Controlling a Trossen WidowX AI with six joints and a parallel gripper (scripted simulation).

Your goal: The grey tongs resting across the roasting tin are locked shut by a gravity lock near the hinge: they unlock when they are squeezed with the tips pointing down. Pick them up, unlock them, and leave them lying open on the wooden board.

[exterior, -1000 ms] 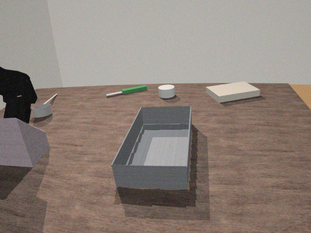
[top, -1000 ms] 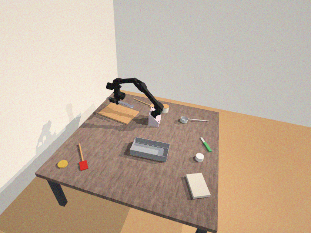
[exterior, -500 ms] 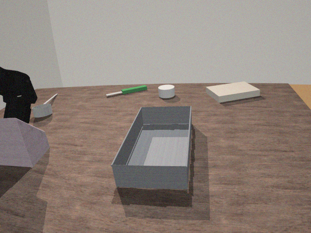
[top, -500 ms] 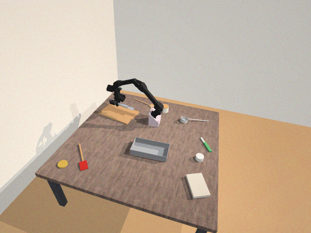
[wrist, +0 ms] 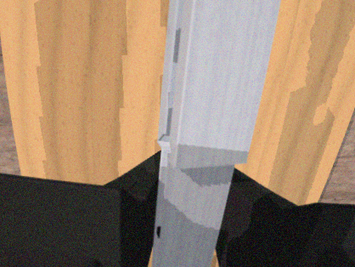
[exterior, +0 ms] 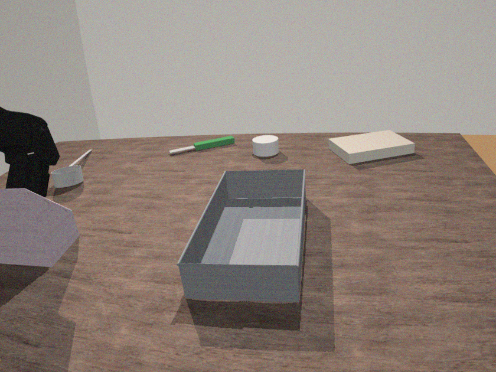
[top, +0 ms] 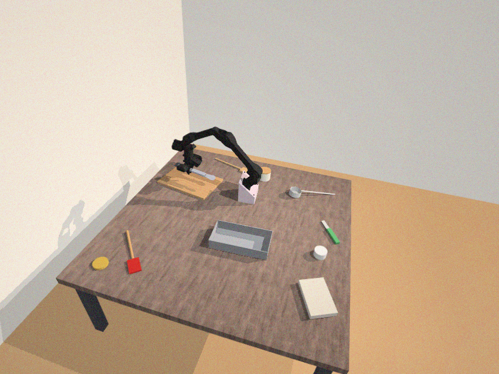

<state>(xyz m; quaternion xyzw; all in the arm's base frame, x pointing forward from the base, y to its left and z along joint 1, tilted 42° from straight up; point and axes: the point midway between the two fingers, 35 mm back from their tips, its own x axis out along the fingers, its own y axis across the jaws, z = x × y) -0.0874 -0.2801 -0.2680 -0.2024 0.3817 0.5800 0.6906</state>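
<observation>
The wooden board lies 60 mm below my gripper tip. Also, from my gripper tip: tan pot 480 mm to the left, 160 mm behind, 30 mm below; then grey roasting tin 470 mm ahead, 430 mm to the left, 40 mm below; then red spatula 660 mm ahead, 80 mm to the right, 60 mm below.
</observation>
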